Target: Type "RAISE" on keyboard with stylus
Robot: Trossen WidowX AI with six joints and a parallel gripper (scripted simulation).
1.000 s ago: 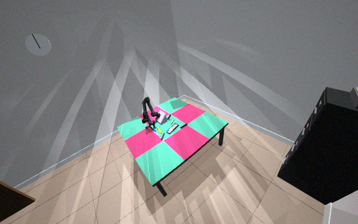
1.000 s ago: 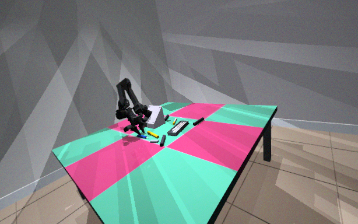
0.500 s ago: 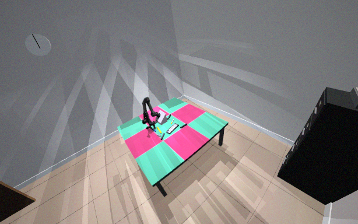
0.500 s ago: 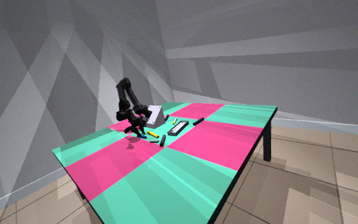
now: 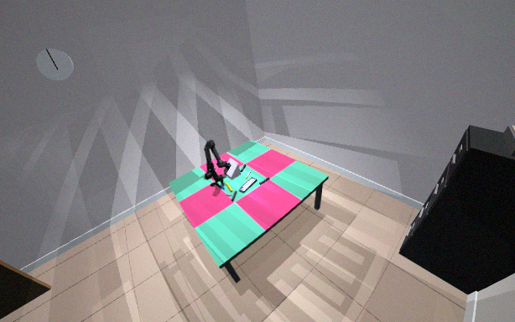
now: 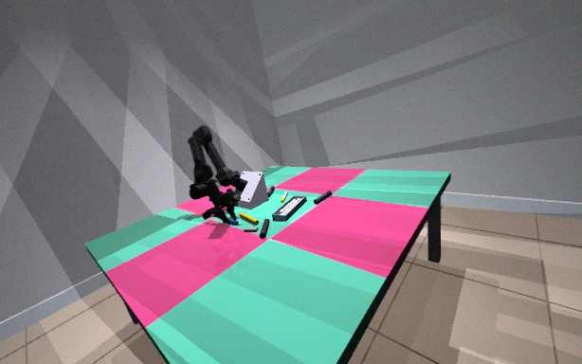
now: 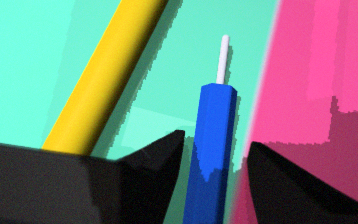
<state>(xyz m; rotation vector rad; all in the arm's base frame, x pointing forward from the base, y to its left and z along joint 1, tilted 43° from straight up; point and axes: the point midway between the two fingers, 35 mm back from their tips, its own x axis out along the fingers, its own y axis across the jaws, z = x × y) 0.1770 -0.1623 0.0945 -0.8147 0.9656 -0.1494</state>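
Right now the yellow marker is 4 cm ahead of my gripper tip and 6 cm to the left of it. Also, from my gripper tip: blue stylus (1 cm ahead); then white stylus (30 cm to the left); then grey piece (13 cm ahead, 1 cm to the left).
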